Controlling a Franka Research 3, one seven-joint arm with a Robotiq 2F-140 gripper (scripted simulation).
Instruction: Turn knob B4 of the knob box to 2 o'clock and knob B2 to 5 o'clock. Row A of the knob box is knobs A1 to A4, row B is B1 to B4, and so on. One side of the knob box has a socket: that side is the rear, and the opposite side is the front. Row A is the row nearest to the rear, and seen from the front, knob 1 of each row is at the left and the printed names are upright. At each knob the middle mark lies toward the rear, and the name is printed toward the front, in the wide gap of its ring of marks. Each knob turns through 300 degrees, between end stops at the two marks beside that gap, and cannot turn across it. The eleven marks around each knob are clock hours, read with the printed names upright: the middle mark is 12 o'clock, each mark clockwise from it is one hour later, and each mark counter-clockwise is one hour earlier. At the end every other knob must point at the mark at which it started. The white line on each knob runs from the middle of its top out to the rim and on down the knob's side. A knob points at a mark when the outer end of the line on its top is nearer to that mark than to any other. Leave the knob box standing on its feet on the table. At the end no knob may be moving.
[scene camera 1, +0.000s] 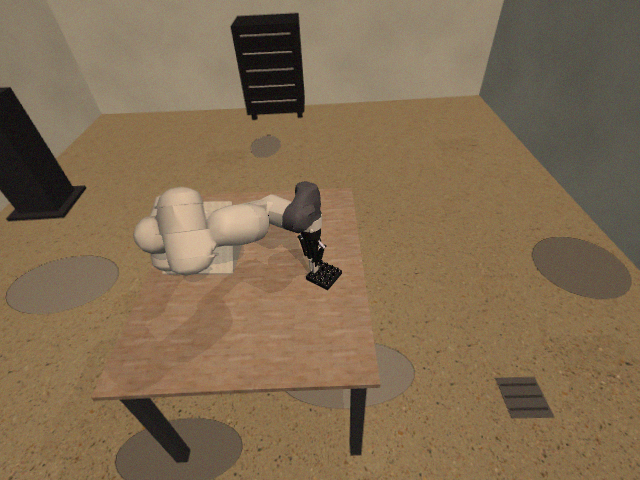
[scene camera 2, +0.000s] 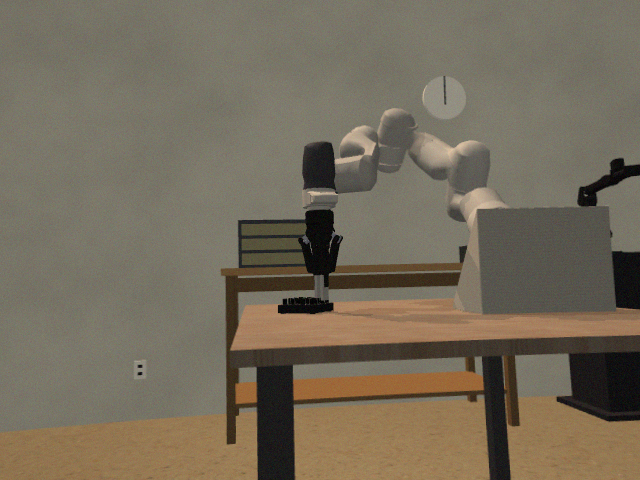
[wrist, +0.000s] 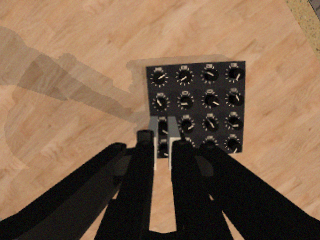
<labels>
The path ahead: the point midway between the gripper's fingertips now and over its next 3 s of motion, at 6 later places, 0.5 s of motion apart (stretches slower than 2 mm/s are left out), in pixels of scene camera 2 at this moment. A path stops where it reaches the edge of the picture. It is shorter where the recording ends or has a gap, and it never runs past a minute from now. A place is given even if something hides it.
The gripper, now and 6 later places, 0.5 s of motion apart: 321, 300; 320, 289; 321, 286; 321, 285; 321, 284; 321, 283; 321, 282
</labels>
